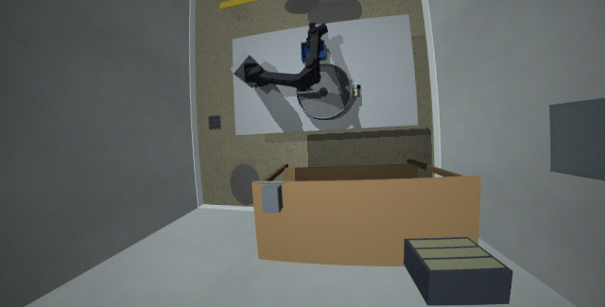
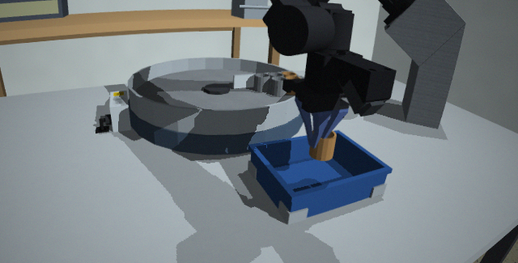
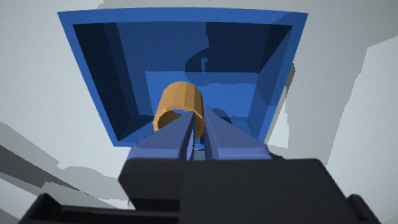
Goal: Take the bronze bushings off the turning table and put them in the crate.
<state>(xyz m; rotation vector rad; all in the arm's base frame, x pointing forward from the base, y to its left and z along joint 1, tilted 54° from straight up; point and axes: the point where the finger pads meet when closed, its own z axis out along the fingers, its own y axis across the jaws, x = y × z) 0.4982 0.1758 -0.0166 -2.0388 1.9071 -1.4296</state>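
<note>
My gripper is now 60 mm above the crate and 10 mm past it. Also, from my hand: turning table (340 mm to the right, 30 mm below, 20 mm behind).
</note>
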